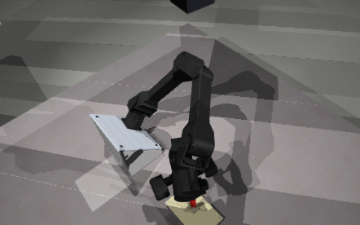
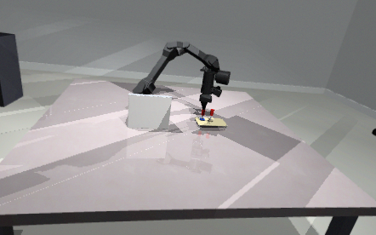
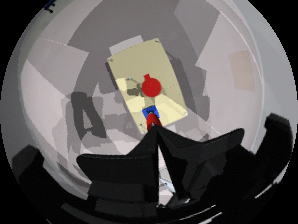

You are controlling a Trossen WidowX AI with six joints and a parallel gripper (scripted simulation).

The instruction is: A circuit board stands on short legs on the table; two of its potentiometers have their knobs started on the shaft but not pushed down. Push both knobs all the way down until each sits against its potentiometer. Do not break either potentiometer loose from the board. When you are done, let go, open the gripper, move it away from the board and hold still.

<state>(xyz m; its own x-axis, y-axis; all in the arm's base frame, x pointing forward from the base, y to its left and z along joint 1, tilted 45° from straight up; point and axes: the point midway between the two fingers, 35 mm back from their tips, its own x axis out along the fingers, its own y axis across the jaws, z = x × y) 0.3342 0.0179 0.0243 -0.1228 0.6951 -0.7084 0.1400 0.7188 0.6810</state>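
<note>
The red knob is 5 cm ahead of my gripper tip, 1 cm to the right of it and 1 cm below it.
</note>
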